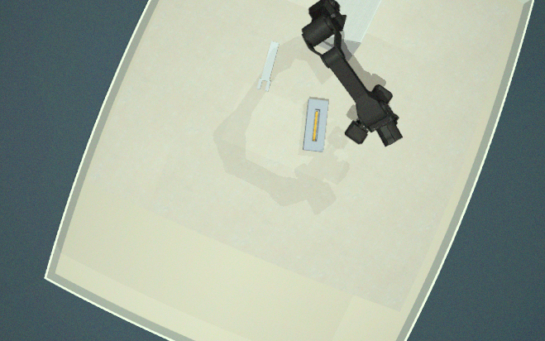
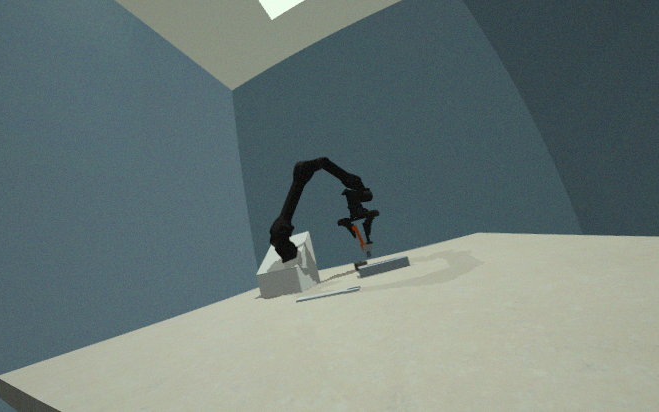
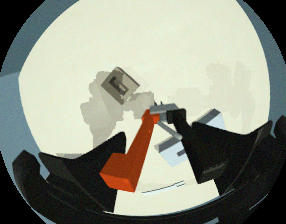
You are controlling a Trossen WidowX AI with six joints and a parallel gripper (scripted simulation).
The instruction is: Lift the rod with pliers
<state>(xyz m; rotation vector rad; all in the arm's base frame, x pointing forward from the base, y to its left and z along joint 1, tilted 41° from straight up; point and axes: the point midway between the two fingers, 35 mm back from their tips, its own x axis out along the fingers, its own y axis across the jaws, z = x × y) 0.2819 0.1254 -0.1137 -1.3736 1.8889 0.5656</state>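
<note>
My gripper tip is 6 cm short of the grey channel block, 13 cm to the left of it and 13 cm above it. The rest, counted from my gripper tip: orange handle 2 cm behind; thin yellow rod 6 cm ahead, 13 cm to the right, 13 cm below; holster 5 cm behind, 6 cm to the left, 13 cm below.
</note>
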